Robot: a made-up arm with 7 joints. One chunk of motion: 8 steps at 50 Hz.
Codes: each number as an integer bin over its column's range. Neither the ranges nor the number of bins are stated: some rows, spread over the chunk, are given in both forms.
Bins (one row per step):
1: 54 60 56 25 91 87
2: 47 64 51 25 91 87
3: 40 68 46 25 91 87
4: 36 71 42 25 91 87
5: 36 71 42 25 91 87
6: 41 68 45 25 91 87
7: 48 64 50 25 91 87
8: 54 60 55 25 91 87
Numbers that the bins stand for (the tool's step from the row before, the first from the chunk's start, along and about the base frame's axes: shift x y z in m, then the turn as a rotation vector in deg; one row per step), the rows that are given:
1: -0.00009 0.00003 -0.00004 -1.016 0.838 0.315
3: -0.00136 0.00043 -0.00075 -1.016 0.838 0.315
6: -0.00127 0.00043 -0.00082 -1.016 0.838 0.315
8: -0.00009 0.00003 -0.00011 -1.016 0.838 0.315
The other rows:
2: -0.00073 0.00023 -0.00039 -1.016 0.838 0.315
4: -0.00173 0.00059 -0.00103 -1.016 0.838 0.315
5: -0.00173 0.00059 -0.00103 -1.016 0.838 0.315
7: -0.00064 0.00023 -0.00046 -1.016 0.838 0.315

